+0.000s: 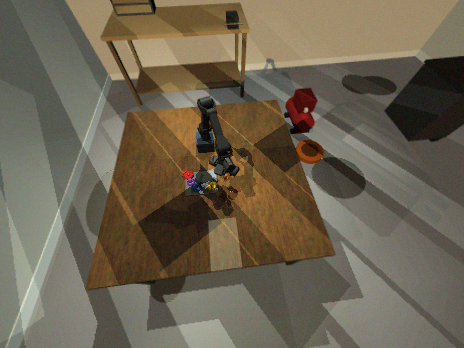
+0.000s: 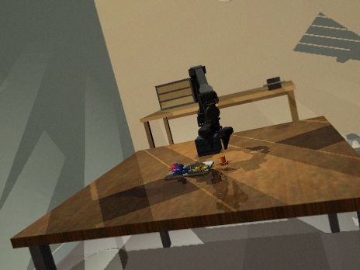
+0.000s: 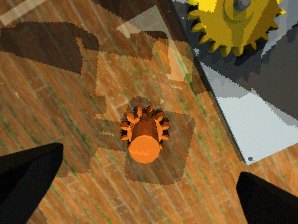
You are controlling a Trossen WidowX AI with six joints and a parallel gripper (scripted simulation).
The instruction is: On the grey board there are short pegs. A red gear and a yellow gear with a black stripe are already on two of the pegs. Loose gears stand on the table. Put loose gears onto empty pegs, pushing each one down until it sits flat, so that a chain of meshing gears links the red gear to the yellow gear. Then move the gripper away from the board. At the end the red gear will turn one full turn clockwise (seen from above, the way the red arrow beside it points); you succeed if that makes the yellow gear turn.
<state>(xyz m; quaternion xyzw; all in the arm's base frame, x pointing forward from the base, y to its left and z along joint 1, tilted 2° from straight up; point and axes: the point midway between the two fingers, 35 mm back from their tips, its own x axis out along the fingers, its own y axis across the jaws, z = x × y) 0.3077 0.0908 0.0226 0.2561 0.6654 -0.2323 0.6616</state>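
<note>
Right now my gripper tip is 10 mm to the right of the orange gear and 60 mm above it. From my gripper tip the other things lie so: purple gear 230 mm to the right, 50 mm below; yellow gear 40 mm ahead, 90 mm to the right, 60 mm below; blue gear 40 mm ahead, 190 mm to the right, 50 mm below.
</note>
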